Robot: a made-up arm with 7 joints. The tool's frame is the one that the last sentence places. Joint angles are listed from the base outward.
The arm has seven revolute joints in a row. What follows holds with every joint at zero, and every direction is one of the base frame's. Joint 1 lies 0.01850 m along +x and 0.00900 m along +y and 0.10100 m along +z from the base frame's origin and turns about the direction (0.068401, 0.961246, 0.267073). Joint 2 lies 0.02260 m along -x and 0.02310 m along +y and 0.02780 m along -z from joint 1 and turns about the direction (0.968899, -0.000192, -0.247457). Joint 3 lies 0.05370 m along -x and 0.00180 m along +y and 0.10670 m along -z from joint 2 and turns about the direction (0.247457, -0.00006, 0.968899). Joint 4 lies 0.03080 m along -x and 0.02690 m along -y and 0.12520 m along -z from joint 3 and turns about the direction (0.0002, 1, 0.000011). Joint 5 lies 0.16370 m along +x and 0.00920 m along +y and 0.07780 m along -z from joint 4 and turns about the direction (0.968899, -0.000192, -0.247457). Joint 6 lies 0.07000 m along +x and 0.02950 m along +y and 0.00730 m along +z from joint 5 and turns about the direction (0.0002, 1, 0.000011). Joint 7 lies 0.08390 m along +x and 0.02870 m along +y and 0.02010 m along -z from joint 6 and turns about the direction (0.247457, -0.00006, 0.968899). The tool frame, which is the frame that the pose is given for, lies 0.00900 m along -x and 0.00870 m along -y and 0.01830 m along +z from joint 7; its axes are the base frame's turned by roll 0.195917, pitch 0.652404 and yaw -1.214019 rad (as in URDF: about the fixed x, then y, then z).
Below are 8 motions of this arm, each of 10 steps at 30 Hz.
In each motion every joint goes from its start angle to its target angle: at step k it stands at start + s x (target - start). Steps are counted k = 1, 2, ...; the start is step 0. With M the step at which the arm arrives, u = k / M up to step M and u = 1 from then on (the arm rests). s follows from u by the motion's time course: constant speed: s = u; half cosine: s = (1 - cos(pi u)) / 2; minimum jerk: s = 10 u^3 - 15 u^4 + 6 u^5.
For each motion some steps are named. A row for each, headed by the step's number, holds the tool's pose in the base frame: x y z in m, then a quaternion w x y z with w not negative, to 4 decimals.
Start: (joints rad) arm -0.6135 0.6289 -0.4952 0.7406 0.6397 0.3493 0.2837
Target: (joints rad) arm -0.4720 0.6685 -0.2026 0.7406 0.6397 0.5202 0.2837
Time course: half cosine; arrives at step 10
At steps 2, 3, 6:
2: 0.3674 0.1746 -0.2757 0.2869 0.6537 0.6289 -0.3078
3: 0.3632 0.1851 -0.2749 0.2935 0.6396 0.6443 -0.2995
6: 0.3429 0.2282 -0.2708 0.3167 0.5789 0.7035 -0.2638

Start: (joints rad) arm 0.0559 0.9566 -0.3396 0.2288 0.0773 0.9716 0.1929
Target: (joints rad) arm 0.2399 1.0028 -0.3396 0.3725 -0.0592 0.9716 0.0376
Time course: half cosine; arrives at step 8
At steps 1, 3, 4, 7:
1: 0.1447 0.3057 -0.2519 0.2489 0.2876 0.8640 -0.3298
3: 0.1173 0.3223 -0.2563 0.2268 0.2376 0.8801 -0.3428
4: 0.0974 0.3337 -0.2580 0.2119 0.2016 0.8899 -0.3501
7: 0.0484 0.3602 -0.2568 0.1785 0.1132 0.9082 -0.3611

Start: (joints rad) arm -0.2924 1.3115 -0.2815 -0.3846 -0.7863 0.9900 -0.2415
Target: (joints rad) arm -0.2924 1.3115 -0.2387 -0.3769 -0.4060 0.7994 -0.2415
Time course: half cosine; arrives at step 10
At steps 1, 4, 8, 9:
1: 0.2981 0.1985 -0.0605 0.3631 0.2486 0.5330 -0.7227
4: 0.3017 0.1962 -0.0471 0.3705 0.3141 0.5326 -0.6932
8: 0.3049 0.1893 -0.0249 0.3707 0.4248 0.5274 -0.6355
9: 0.3050 0.1881 -0.0223 0.3696 0.4385 0.5264 -0.6277

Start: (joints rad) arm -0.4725 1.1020 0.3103 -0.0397 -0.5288 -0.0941 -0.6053
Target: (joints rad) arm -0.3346 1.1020 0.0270 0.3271 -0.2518 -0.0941 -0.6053
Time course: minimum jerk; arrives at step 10
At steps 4, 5, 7, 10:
4: 0.3119 0.3112 0.0896 0.4885 0.6350 0.1437 -0.5809
5: 0.3166 0.3199 0.0611 0.4822 0.6093 0.1978 -0.5975
7: 0.3171 0.3363 0.0070 0.4587 0.5580 0.2971 -0.6245
10: 0.3134 0.3444 -0.0193 0.4417 0.5315 0.3441 -0.6356

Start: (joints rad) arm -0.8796 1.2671 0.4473 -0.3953 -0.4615 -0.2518 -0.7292
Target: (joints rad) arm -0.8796 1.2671 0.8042 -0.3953 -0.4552 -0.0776 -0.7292
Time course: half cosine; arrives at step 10
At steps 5, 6, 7, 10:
5: 0.1233 0.2042 0.3149 0.2672 0.9295 -0.0942 -0.2361
6: 0.1099 0.2118 0.3174 0.2848 0.9289 -0.0923 -0.2178
7: 0.0976 0.2186 0.3189 0.3008 0.9277 -0.0910 -0.2014
10: 0.0792 0.2285 0.3199 0.3244 0.9248 -0.0900 -0.1771

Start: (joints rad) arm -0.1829 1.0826 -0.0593 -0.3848 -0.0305 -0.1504 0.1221
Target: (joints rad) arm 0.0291 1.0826 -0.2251 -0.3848 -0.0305 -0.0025 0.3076
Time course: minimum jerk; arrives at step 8
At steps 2, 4, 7, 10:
2: 0.2643 0.1263 0.0009 0.4672 0.7509 0.1284 -0.4488
4: 0.2526 0.1253 -0.0376 0.4816 0.7154 0.1822 -0.4724
7: 0.2301 0.1241 -0.0830 0.4907 0.6718 0.2506 -0.4951
10: 0.2292 0.1240 -0.0845 0.4908 0.6703 0.2529 -0.4958

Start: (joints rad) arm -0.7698 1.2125 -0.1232 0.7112 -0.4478 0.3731 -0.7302
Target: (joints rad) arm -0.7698 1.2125 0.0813 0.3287 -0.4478 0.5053 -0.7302
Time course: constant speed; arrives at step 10
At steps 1, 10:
1: 0.3558 0.4316 0.0384 0.5934 0.3243 0.3875 -0.6265
10: 0.3598 0.3668 0.1219 0.5738 0.4256 0.2968 -0.6337

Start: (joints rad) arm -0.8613 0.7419 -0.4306 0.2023 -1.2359 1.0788 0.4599
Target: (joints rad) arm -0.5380 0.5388 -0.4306 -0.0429 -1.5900 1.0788 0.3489
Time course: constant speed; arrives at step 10
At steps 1, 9, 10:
1: 0.4313 0.0944 -0.1514 0.5542 0.0688 0.4600 -0.6903
9: 0.3375 0.0101 -0.2149 0.4155 -0.1265 0.3337 -0.8367
10: 0.3249 0.0003 -0.2189 0.3978 -0.1523 0.3137 -0.8486

